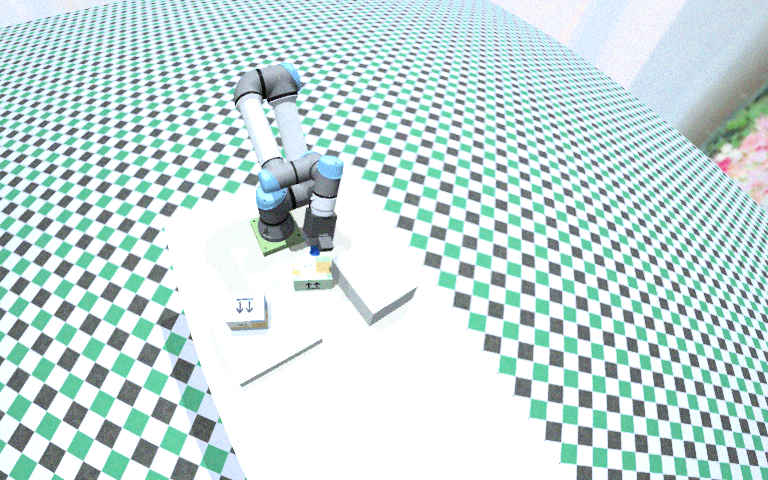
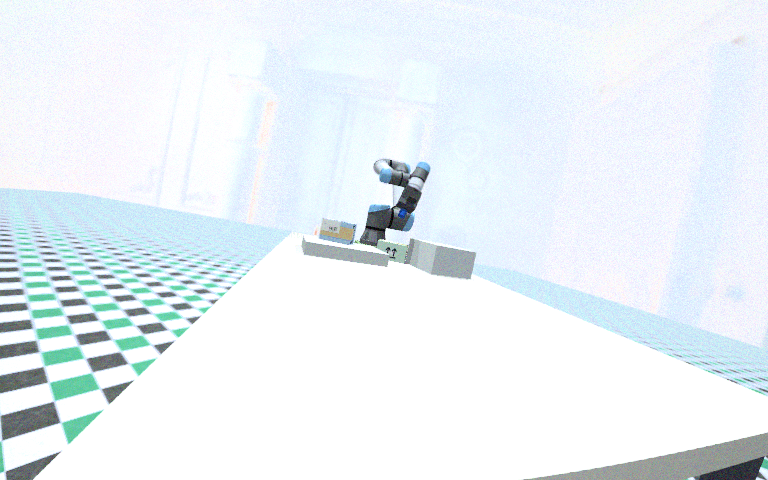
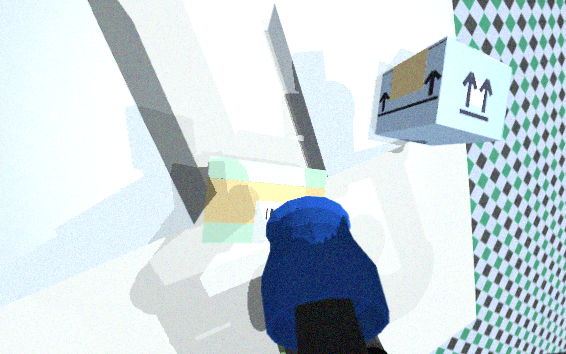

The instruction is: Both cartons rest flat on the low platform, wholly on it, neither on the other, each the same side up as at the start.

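Seen in the pictures: hand at its tool point: [image 1: 314, 253] [image 2: 401, 216] [image 3: 308, 231]; arm's base at its link origin: [image 1: 276, 226] [image 2: 372, 244].
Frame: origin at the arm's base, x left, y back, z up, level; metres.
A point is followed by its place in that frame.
A pale green carton with tan tape [image 1: 313, 279] {x 0.055, y -0.303, z 0.046 m} [image 2: 398, 252] {x 0.084, y -0.314, z 0.011 m} [image 3: 227, 206] {x 0.110, y -0.267, z 0.048 m} stands flat on the table between the low platform and a taller grey block. A white-and-blue carton with arrows [image 1: 247, 312] {x -0.199, y -0.370, z 0.102 m} [image 2: 337, 232] {x -0.206, y -0.398, z 0.055 m} [image 3: 472, 95] {x -0.193, y -0.346, z 0.102 m} stands upright at the back left of the low platform [image 1: 283, 362] {x -0.145, y -0.532, z -0.013 m} [image 2: 345, 253] {x -0.163, y -0.535, z -0.007 m} [image 3: 281, 55] {x -0.001, y -0.456, z -0.015 m}; whether its base lies wholly on it I cannot tell. My blue suction cup [image 1: 314, 250] [image 2: 402, 213] [image 3: 308, 215] is tilted and hangs clear above the green carton, with a gap under it. It is shut with nothing on it.
The taller grey block [image 1: 376, 277] {x 0.253, y -0.393, z 0.086 m} [image 2: 453, 262] {x 0.277, y -0.495, z 0.028 m} [image 3: 150, 115] {x 0.156, y -0.365, z 0.065 m} stands close beside the green carton, on the side away from the platform. The arm's green base plate [image 1: 271, 246] {x -0.044, y -0.084, z -0.002 m} is behind the green carton. The table's edge runs near the white-and-blue carton.
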